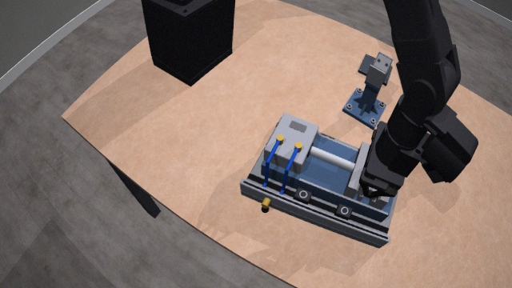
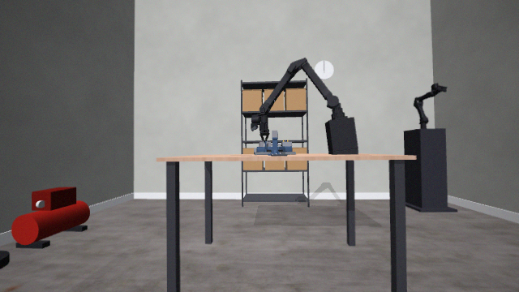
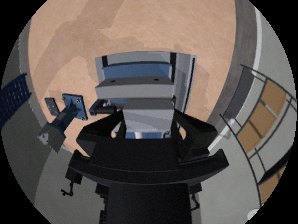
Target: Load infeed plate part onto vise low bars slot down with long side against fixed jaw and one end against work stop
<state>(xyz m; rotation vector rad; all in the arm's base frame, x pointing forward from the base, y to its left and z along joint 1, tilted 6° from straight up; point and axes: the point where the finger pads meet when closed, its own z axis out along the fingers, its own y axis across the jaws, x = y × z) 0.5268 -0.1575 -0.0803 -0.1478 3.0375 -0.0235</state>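
Right now the grey part is 10 mm below my hand. Round my hand: moving jaw: 30 mm behind, 20 mm to the left, 20 mm below; then fixed jaw: 30 mm ahead, 20 mm to the left, 20 mm below; then work stop: 10 mm behind, 70 mm to the left, 10 mm below.
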